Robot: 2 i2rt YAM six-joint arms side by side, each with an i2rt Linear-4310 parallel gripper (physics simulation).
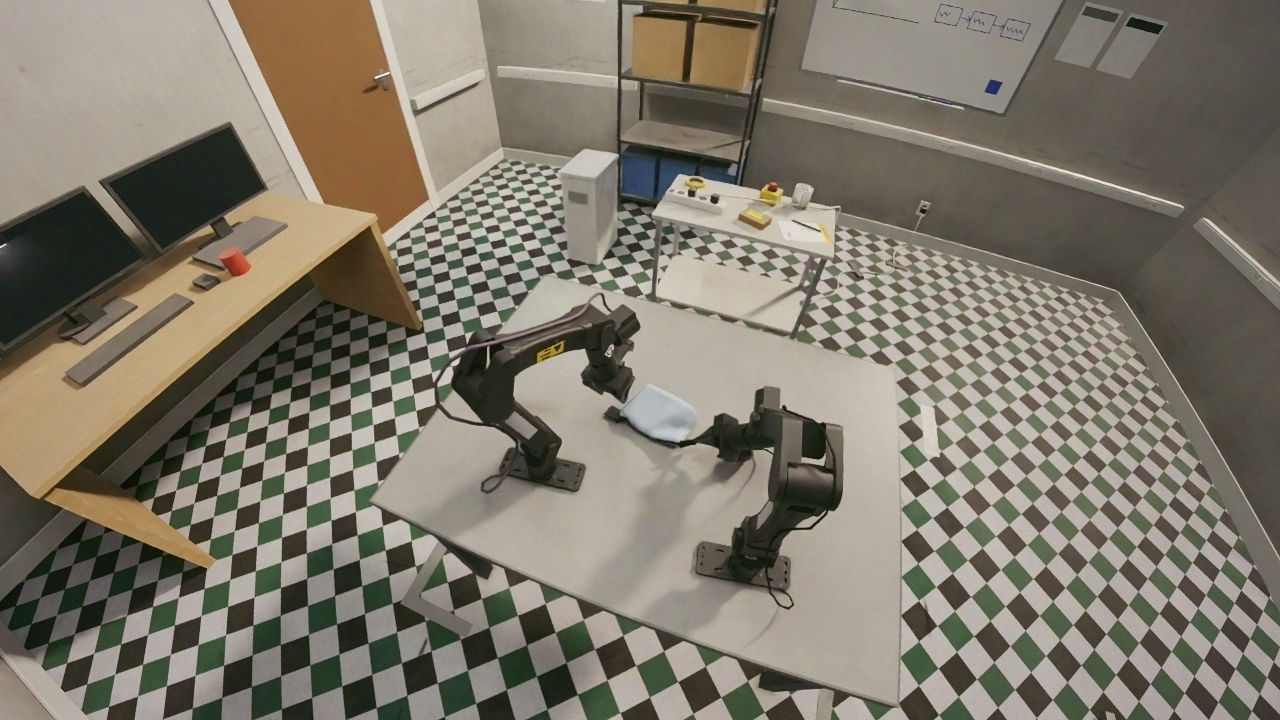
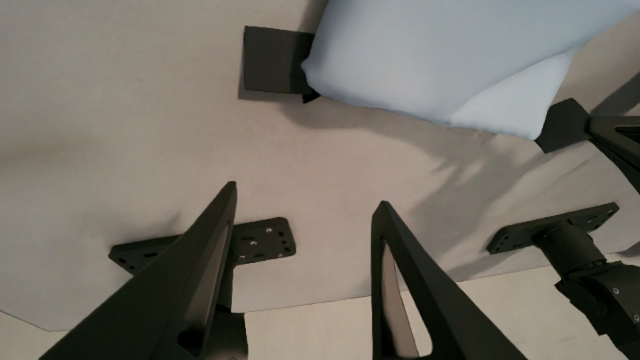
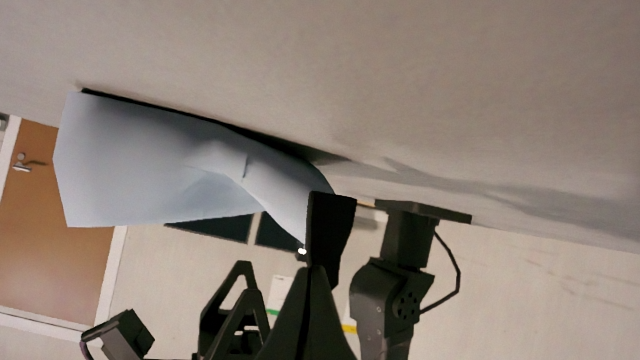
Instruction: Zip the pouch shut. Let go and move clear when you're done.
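Observation:
The light blue pouch (image 1: 660, 413) (image 2: 440, 55) (image 3: 125, 160) lies on the table, with a fold near its right end. A dark square tab (image 1: 614, 412) (image 2: 275, 60) sticks out at its left end, with a small black piece (image 2: 310, 97) beside it at the pouch's corner. Another dark tab (image 2: 565, 126) (image 3: 330, 230) is at the right end. My left gripper (image 1: 627, 397) (image 2: 309, 199) is open and empty, above the table near the left end, apart from the pouch. My right gripper (image 1: 687, 442) (image 3: 312, 277) is shut on the right tab. The zip's teeth are hidden.
The arm bases (image 1: 544, 469) (image 1: 742, 565) stand along the near side of the grey table (image 1: 572, 555). A small white table (image 1: 716, 219) with items stands behind. A wooden desk (image 1: 295, 259) with two monitors is at the left.

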